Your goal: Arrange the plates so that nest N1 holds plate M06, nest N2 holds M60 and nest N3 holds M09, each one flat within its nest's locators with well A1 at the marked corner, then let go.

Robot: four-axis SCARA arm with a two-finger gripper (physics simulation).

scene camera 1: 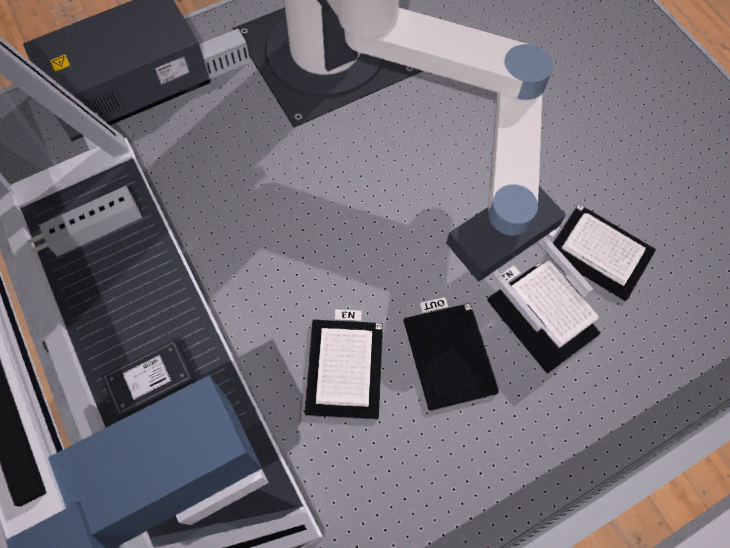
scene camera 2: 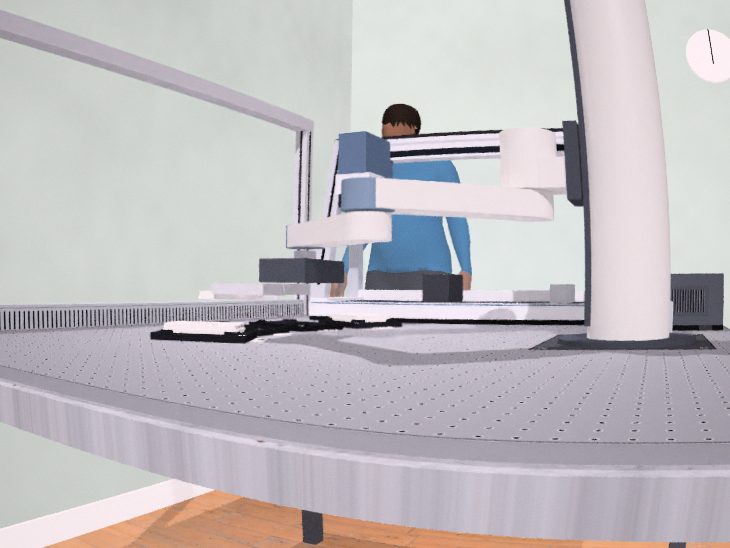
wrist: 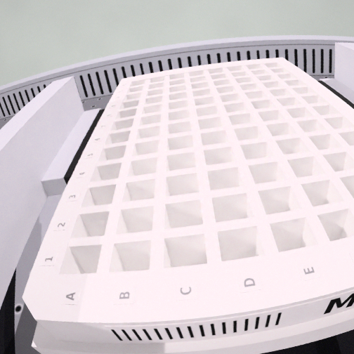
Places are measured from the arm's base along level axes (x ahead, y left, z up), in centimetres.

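Pixels of known places: gripper, fingertip midpoint: (scene camera 1: pixel 565 310) (scene camera 2: pixel 227 288); arm's base at its link origin: (scene camera 1: pixel 326 53).
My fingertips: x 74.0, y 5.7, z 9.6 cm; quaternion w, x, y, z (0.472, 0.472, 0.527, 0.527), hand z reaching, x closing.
Observation:
For each thing: its middle in the pictures, then the offset to it from my fingertips. "spot": a spot on its surface instead.
- nest N2 at the middle of its body: (scene camera 1: pixel 543 316) dy -0.4, dx -2.2, dz -7.5 cm
- black nest at the middle of its body: (scene camera 2: pixel 204 333) (scene camera 1: pixel 602 250) dy +16.4, dx -7.3, dz -7.5 cm
- third white plate at the middle of its body: (scene camera 1: pixel 344 366) (scene camera 2: pixel 359 317) dy -35.2, dx -10.8, dz -6.4 cm
- nest N3 at a spot on its surface: (scene camera 1: pixel 343 411) spot: dy -38.8, dx -4.4, dz -7.1 cm
- black OUT nest at the middle of its body: (scene camera 1: pixel 450 355) (scene camera 2: pixel 294 324) dy -18.5, dx -4.1, dz -7.5 cm
- framed enclosure with a blue block, surface spot: (scene camera 1: pixel 153 454) spot: dy -59.5, dx +0.1, dz +40.5 cm
- dark box at a spot on its surface: (scene camera 1: pixel 117 53) spot: dy -45.3, dx -82.8, dz +3.2 cm
My gripper (scene camera 1: pixel 563 309) (scene camera 2: pixel 235 289) is shut on a white plate (scene camera 1: pixel 554 297) (scene camera 2: pixel 206 294) (wrist: pixel 200 200) and holds it level above nest N2 (scene camera 1: pixel 524 336). In the wrist view, well A1 is at the plate's near left corner; its label starts with M and the rest is cut off. Another white plate (scene camera 1: pixel 604 247) (scene camera 2: pixel 203 326) lies in the black nest (scene camera 1: pixel 639 268) (scene camera 2: pixel 200 336) on the far right in scene camera 1; that nest's label is hidden. A third white plate (scene camera 1: pixel 343 365) lies in nest N3 (scene camera 1: pixel 343 411). The labels of both resting plates are unreadable.
The black OUT nest (scene camera 1: pixel 454 359) is empty, between N3 and N2. A framed enclosure with a blue block (scene camera 1: pixel 153 454) stands at the left in scene camera 1. A dark box (scene camera 1: pixel 117 53) stands at the upper left. A person (scene camera 2: pixel 421 218) stands beyond the table.

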